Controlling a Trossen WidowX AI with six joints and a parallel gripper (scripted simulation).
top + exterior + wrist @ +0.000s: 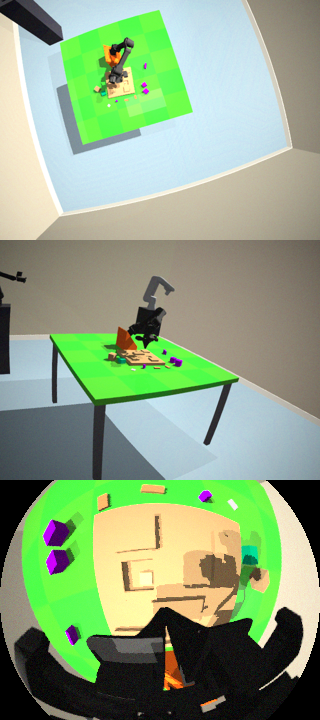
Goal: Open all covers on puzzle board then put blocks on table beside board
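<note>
My gripper tip is now 10 mm short of the tan puzzle board, 30 mm to the left of it and 60 mm above it. Round my gripper tip: teal block (70 mm ahead, 240 mm to the right, 60 mm below); then purple stick (80 mm behind, 290 mm to the left, 60 mm below); then tan cube (10 mm ahead, 290 mm to the right, 60 mm below).
</note>
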